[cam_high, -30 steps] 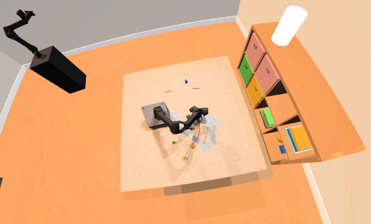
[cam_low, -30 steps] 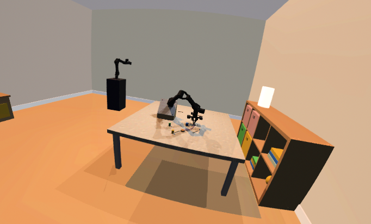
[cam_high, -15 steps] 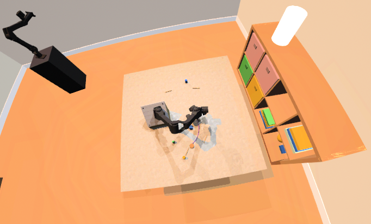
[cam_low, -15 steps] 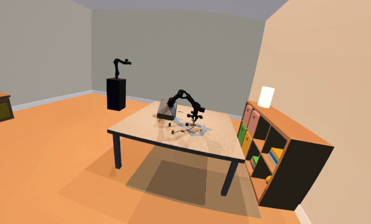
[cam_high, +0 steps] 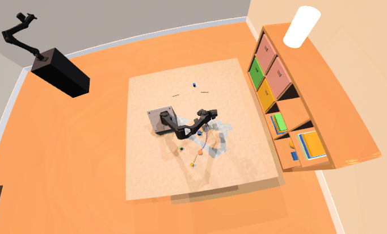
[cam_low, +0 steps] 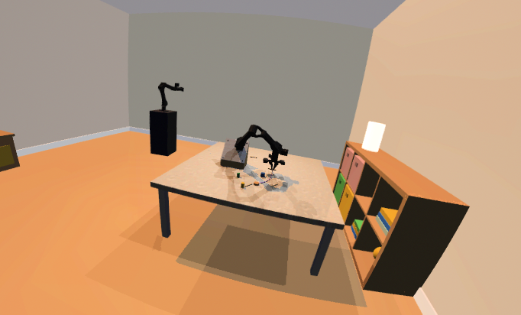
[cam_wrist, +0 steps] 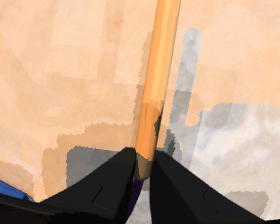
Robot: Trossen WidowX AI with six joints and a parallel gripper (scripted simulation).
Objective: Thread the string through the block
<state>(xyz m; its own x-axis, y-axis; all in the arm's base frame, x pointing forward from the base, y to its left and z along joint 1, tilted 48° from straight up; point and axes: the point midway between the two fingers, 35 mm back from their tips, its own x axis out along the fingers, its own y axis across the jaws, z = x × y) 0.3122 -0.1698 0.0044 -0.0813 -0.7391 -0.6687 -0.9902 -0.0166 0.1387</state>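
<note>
The blue block is 80 mm to the right of my gripper tip, 80 mm behind it and 20 mm below it. The rest, counted from my gripper tip: thin wooden stick (20 mm to the left); green piece (270 mm behind, 170 mm to the right, 20 mm below); round wooden button (250 mm to the right, 120 mm behind, 30 mm below).
</note>
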